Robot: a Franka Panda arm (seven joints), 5 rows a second.
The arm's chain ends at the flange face. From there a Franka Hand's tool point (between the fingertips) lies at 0.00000 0.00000 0.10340 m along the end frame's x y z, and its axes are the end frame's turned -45 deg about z.
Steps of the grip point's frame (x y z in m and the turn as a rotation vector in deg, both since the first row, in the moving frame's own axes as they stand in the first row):
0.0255 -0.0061 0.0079 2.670 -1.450 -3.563
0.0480 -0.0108 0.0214 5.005 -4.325 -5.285
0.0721 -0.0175 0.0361 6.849 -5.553 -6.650
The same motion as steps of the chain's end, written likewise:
0.0190 -0.0210 0.0080 0.863 -2.913 -3.563
0.0382 -0.0413 0.0221 0.481 -6.597 -5.285
0.0544 -0.0626 0.0373 0.916 -8.770 -6.650

